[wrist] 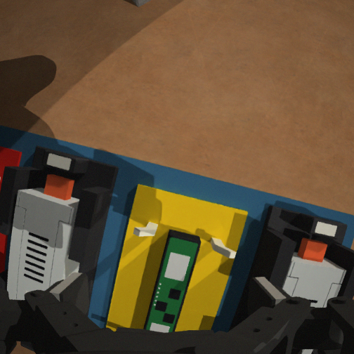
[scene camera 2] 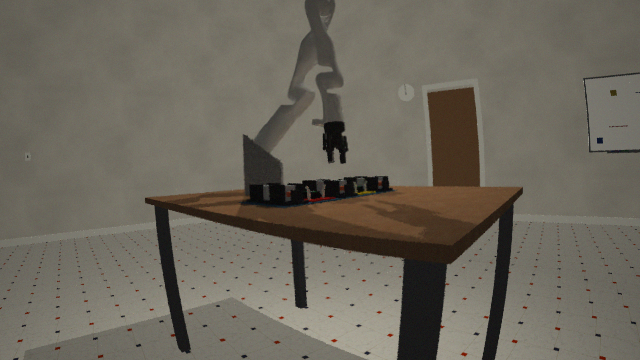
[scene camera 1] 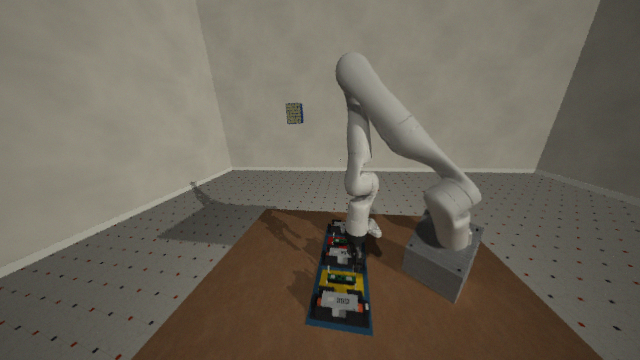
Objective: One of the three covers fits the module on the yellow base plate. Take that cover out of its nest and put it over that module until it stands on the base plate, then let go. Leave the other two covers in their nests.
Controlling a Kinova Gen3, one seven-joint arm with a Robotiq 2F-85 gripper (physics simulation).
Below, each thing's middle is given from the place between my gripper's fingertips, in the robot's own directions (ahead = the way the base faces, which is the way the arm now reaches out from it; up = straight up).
Labels:
The yellow base plate [wrist: 139, 262] lies 40 mm ahead of my hand, 10 mm to the left of it and 100 mm below it.

